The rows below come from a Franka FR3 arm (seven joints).
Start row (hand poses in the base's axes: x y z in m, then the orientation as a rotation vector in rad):
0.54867, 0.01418, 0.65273, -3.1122, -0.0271, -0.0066
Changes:
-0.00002, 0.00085, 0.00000, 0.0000, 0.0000, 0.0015
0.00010, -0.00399, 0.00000, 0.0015, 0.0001, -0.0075
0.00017, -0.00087, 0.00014, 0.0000, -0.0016, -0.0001
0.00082, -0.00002, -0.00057, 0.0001, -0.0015, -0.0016
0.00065, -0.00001, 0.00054, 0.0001, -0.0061, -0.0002
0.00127, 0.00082, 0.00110, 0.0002, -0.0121, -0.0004
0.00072, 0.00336, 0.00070, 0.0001, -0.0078, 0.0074
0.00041, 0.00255, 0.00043, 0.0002, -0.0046, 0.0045
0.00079, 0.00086, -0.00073, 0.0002, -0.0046, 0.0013
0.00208, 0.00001, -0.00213, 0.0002, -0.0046, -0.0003
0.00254, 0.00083, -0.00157, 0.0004, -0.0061, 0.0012
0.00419, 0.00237, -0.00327, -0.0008, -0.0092, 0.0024
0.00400, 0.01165, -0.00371, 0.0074, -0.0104, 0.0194
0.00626, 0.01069, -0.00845, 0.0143, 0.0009, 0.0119
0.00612, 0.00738, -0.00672, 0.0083, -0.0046, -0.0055
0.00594, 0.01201, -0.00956, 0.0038, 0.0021, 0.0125
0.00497, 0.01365, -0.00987, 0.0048, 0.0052, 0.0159
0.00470, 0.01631, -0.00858, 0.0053, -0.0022, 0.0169
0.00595, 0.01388, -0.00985, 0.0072, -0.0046, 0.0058
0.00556, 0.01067, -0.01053, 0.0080, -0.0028, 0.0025
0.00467, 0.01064, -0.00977, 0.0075, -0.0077, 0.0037
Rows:
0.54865, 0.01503, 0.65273, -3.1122, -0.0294, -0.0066
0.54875, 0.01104, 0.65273, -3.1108, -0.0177, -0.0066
0.54892, 0.01017, 0.65287, -3.1108, -0.0176, -0.0091
0.54974, 0.01015, 0.65230, -3.1107, -0.0151, -0.0115
0.55039, 0.01014, 0.65284, -3.1106, -0.0149, -0.0210
0.55166, 0.01096, 0.65394, -3.1103, -0.0146, -0.0398
0.55238, 0.01432, 0.65464, -3.1099, -0.0263, -0.0517
0.55279, 0.01687, 0.65507, -3.1095, -0.0334, -0.0587
0.55358, 0.01773, 0.65434, -3.1092, -0.0355, -0.0658
0.55566, 0.01774, 0.65221, -3.1089, -0.0351, -0.0730
0.55820, 0.01857, 0.65064, -3.1083, -0.0371, -0.0824
0.56239, 0.02094, 0.64737, -3.1087, -0.0411, -0.0966
0.56639, 0.03259, 0.64366, -3.0998, -0.0710, -0.1122
0.57265, 0.04328, 0.63521, -3.0847, -0.0882, -0.1104
0.57877, 0.05066, 0.62849, -3.0767, -0.0793, -0.1178
0.58471, 0.06267, 0.61893, -3.0720, -0.0981, -0.1140
0.58968, 0.07632, 0.60906, -3.0659, -0.1218, -0.1053
0.59438, 0.09263, 0.60048, -3.0589, -0.1473, -0.1079
0.60033, 0.10651, 0.59063, -3.0510, -0.1557, -0.1149
0.60589, 0.11718, 0.58010, -3.0427, -0.1588, -0.1193
0.61056, 0.12782, 0.57033, -3.0347, -0.1642, -0.1311

